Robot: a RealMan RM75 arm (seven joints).
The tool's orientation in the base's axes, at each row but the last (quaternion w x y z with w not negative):
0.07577 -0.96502 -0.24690 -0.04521
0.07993 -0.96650 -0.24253 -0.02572
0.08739 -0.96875 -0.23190 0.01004
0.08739 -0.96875 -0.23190 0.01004
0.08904 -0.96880 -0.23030 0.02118
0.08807 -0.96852 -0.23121 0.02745
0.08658 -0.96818 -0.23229 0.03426
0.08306 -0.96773 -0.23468 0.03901
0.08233 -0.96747 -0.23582 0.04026
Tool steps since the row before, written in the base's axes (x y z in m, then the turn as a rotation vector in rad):
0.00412 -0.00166 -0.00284 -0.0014 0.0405 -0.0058
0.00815 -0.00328 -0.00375 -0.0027 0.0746 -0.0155
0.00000 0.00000 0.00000 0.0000 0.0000 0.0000
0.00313 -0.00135 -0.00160 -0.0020 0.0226 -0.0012
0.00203 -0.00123 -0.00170 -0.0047 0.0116 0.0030
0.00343 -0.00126 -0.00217 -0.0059 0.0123 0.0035
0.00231 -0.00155 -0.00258 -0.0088 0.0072 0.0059
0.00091 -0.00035 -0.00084 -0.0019 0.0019 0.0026
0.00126 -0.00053 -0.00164 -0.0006 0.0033 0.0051
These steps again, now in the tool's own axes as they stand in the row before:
0.00247 0.00378 0.00272 0.0171 -0.0351 0.0125
0.00532 0.00724 0.00324 0.0309 -0.0639 0.0277
0.00000 0.00000 0.00000 0.0000 0.0000 0.0000
0.00215 0.00286 0.00117 0.0084 -0.0205 0.0050
0.00126 0.00229 0.00130 0.0010 -0.0128 -0.0007
0.00251 0.00302 0.00161 0.0003 -0.0140 -0.0009
0.00142 0.00286 0.00205 -0.0047 -0.0113 -0.0038
0.00068 0.00086 0.00067 -0.0009 -0.0030 -0.0021
0.00093 0.00132 0.00139 0.0008 -0.0041 -0.0045

